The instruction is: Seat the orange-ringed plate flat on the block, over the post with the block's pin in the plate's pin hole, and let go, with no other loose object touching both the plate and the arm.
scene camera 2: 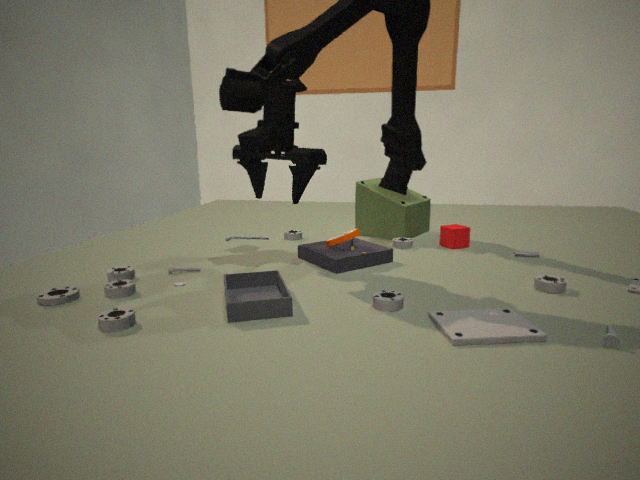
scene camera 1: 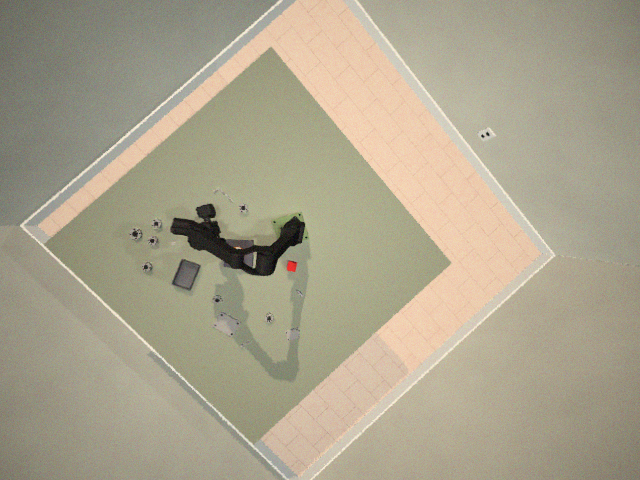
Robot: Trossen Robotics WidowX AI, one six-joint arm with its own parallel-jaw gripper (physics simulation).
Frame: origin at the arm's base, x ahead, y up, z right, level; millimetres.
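Seen in the pictures: gripper, fingertip midpoint: [scene camera 2: 276,201]; arm's base, origin of the base link: [scene camera 2: 393,187] [scene camera 1: 294,225].
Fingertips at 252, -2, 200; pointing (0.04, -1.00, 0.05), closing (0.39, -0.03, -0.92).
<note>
Offsets run from my fingertips to a thing's top centre, as dx, dy, dz. "spot": to the spot under its first point.
The orange-ringed plate {+23, -43, -132} [scene camera 2: 342,237] is tilted over the dark block {+23, -62, -135} [scene camera 2: 320,256] [scene camera 1: 249,242], its right side higher in the second view. A short dark post {spot: +28, -69, -151} [scene camera 2: 352,243] shows under its raised side, with small yellow marks beside it. The pin and pin hole cannot be made out. In the first view the arm covers most of the plate and part of the block. My gripper [scene camera 2: 277,199] is open and empty, its fingers apart, above and to the left of the block in the second view, clear of the plate.
An open dark tray {+260, -76, -56} [scene camera 1: 186,274] [scene camera 2: 258,315] stands near the block. A red cube {-121, -61, -334} [scene camera 1: 292,266] [scene camera 2: 454,236] is near the green base [scene camera 2: 382,211]. A grey four-holed plate {+282, -93, -347} [scene camera 1: 226,324] [scene camera 2: 485,328], several grey round hubs and thin rods lie around.
</note>
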